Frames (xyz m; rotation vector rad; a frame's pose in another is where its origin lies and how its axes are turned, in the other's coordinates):
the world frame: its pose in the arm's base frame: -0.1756 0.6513 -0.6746 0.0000 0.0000 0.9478
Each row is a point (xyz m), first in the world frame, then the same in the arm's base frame.
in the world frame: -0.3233 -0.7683 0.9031
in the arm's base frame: 0.2597 -0.0595 0.2285
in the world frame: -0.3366 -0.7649 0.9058
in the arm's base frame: 0.2492 -0.0684 0.2312
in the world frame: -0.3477 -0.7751 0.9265
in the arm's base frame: 0.2510 -0.0833 0.2519
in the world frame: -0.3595 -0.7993 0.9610
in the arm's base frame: 0.2638 -0.1070 0.2864
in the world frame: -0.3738 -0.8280 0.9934
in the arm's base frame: 0.2787 -0.1354 0.3188
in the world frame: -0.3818 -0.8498 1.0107
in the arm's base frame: 0.2918 -0.1546 0.3361
